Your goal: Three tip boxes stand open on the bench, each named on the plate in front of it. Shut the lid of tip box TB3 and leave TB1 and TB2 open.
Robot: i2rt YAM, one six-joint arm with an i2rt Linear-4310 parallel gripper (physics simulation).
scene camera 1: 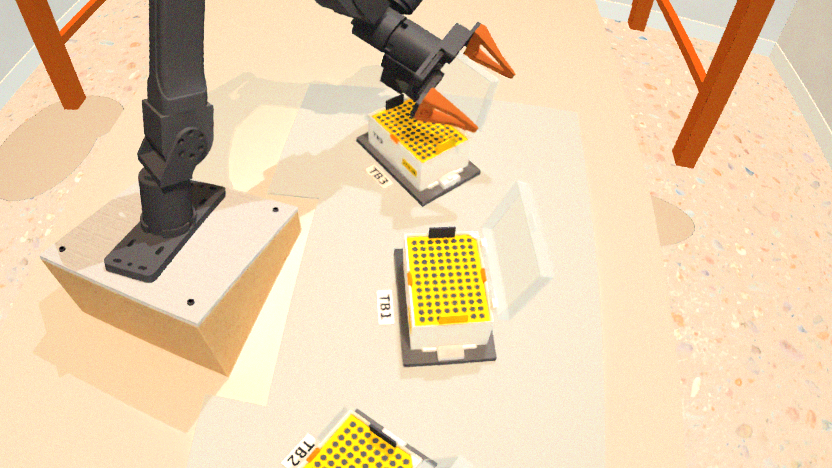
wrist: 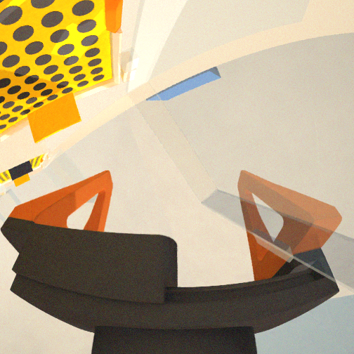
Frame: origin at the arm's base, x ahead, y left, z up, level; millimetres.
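Seen in the pictures: gripper, fingertip midpoint: (scene camera 1: 495,102); arm's base, link origin: (scene camera 1: 169,228).
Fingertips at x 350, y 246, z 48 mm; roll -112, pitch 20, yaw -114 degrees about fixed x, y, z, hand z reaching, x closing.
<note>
Pixels of each thing's top centre, then the offset from my fingertips to it. "spot": a spot on its surface instead.
- Tip box TB3, top centre: (scene camera 1: 412,126) dx -105, dy -1, dz -63 mm
- Tip box TB1, top centre: (scene camera 1: 448,269) dx -23, dy -223, dz -55 mm
- Tip box TB2, surface spot: (scene camera 1: 360,448) spot: dx -71, dy -432, dz -72 mm
Tip box TB3 (scene camera 1: 392,152) (wrist: 15,50), white with a yellow rack, stands behind its nameplate (scene camera 1: 378,175). Its clear lid (scene camera 1: 475,88) (wrist: 225,200) stands up open on the far side. My gripper (scene camera 1: 495,102) (wrist: 174,177) is open and empty, above TB3 at the lid. In the wrist view the right finger shows through the clear lid; contact cannot be told. Tip box TB1 (scene camera 1: 448,279) stands with its lid (scene camera 1: 514,244) open. Tip box TB2 (scene camera 1: 360,448) is cut off by the bottom edge; part of its raised lid (scene camera 1: 454,462) shows.
The arm's pedestal (scene camera 1: 232,232) stands at the left. Nameplates for TB1 (scene camera 1: 384,307) and TB2 (scene camera 1: 299,451) lie by their boxes. A blue object (wrist: 187,85) shows beyond the lid in the wrist view. Orange frame legs (scene camera 1: 706,110) (scene camera 1: 55,58) stand at both sides.
</note>
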